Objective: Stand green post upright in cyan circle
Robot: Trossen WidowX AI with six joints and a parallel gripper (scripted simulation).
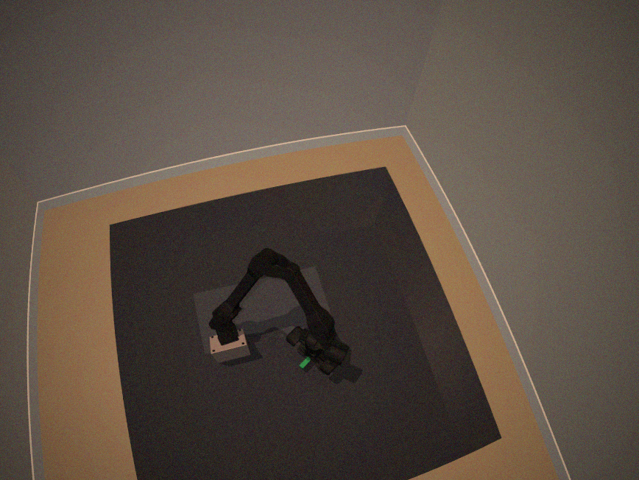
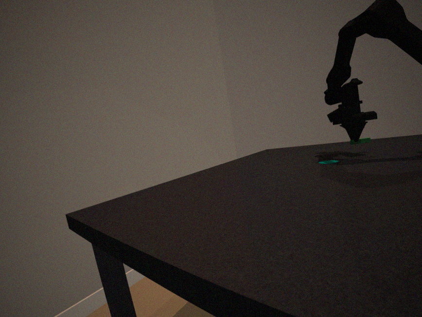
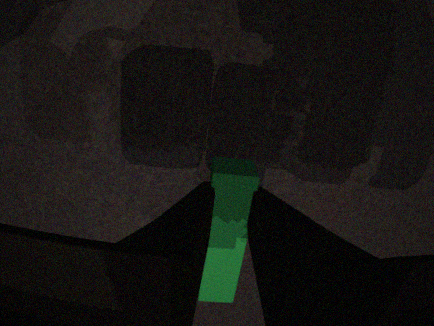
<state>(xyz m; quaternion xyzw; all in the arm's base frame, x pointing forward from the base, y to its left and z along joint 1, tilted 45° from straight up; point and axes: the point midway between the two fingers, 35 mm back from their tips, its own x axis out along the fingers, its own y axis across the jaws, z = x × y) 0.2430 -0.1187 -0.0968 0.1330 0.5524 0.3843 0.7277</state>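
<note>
The cyan circle is 14 cm to the left of my gripper tip, 9 cm ahead of it and 4 cm below it. The rest, counted from my gripper tip: green post (2 cm behind, 1 cm to the right).
</note>
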